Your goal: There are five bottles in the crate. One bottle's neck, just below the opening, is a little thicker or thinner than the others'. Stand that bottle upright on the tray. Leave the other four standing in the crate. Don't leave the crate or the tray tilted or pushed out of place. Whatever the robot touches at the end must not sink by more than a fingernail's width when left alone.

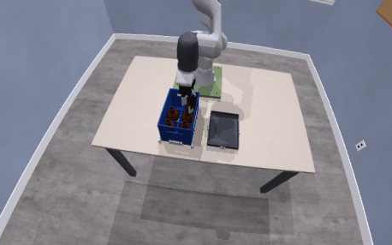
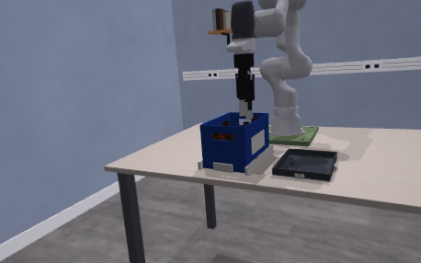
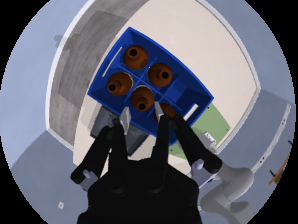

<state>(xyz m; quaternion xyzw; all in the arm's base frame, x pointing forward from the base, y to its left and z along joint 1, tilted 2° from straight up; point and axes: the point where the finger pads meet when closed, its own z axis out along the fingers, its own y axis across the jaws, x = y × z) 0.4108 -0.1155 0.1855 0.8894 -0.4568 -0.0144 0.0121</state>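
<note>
My hand is 10 mm past the blue crate, 40 mm to the left of it and 130 mm above it. Round my hand: dark tray: 30 mm ahead, 230 mm to the left, 200 mm below; bottle: 90 mm behind, 20 mm to the left, 130 mm below.
</note>
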